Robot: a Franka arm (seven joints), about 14 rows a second.
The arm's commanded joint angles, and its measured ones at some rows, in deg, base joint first. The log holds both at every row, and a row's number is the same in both.
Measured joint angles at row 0:
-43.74, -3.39, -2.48, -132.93, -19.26, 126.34, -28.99
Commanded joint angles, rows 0 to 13:
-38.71, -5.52, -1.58, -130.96, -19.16, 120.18, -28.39
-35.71, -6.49, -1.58, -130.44, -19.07, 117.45, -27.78
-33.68, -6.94, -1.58, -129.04, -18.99, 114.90, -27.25
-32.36, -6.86, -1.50, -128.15, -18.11, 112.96, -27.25
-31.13, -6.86, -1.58, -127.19, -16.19, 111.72, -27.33
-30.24, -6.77, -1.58, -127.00, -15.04, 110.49, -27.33
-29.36, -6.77, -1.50, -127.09, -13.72, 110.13, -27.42
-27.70, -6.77, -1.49, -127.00, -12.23, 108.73, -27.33
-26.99, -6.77, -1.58, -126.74, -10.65, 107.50, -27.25
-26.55, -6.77, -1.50, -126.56, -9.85, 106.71, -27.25
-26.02, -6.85, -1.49, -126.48, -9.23, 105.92, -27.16
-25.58, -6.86, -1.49, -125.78, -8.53, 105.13, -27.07
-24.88, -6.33, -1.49, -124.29, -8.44, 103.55, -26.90
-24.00, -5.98, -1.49, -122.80, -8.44, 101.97, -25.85
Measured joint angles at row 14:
-25.94, -6.71, -0.97, -126.37, -9.66, 105.96, -26.97
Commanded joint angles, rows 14 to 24:
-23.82, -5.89, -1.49, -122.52, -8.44, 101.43, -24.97
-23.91, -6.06, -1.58, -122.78, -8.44, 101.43, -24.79
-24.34, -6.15, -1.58, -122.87, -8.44, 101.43, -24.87
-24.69, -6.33, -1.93, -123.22, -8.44, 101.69, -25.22
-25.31, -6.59, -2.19, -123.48, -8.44, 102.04, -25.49
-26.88, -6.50, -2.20, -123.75, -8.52, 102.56, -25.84
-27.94, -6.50, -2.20, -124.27, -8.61, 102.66, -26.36
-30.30, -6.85, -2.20, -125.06, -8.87, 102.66, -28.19
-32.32, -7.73, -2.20, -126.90, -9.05, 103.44, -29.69
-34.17, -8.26, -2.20, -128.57, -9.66, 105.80, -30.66
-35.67, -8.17, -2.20, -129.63, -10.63, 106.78, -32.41
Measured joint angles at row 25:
-32.62, -6.59, -2.70, -126.33, -9.78, 104.14, -29.61
